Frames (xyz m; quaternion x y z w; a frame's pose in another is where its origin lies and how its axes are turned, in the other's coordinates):
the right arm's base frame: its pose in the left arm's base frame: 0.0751 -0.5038 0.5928 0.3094 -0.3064 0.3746 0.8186
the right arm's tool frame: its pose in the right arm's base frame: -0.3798 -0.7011 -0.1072 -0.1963 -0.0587 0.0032 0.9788
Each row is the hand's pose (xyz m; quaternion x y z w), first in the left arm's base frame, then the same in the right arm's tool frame.
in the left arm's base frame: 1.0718 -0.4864 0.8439 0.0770 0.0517 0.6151 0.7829
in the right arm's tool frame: 1.0909 0.0068 -0.1528 0.2121 0.4523 0.2496 0.8295
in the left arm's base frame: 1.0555 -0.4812 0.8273 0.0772 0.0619 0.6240 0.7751
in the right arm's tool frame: 1.0716 0.0206 -0.1553 0.2202 0.4590 0.2577 0.8212
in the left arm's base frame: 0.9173 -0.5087 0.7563 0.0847 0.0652 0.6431 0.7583
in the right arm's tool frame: 0.9391 0.0840 -0.0975 0.2383 0.4556 0.2749 0.8124
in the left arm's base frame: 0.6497 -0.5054 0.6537 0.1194 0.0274 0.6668 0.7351
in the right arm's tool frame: 0.7307 0.2517 0.0054 0.2704 0.4077 0.2932 0.8214
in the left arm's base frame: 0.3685 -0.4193 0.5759 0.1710 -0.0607 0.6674 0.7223
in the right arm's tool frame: 0.5651 0.4931 0.0882 0.2905 0.3131 0.2900 0.8564
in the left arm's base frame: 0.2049 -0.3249 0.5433 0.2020 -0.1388 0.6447 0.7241
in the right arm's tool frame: 0.4945 0.6683 0.1207 0.2841 0.2353 0.2700 0.8894
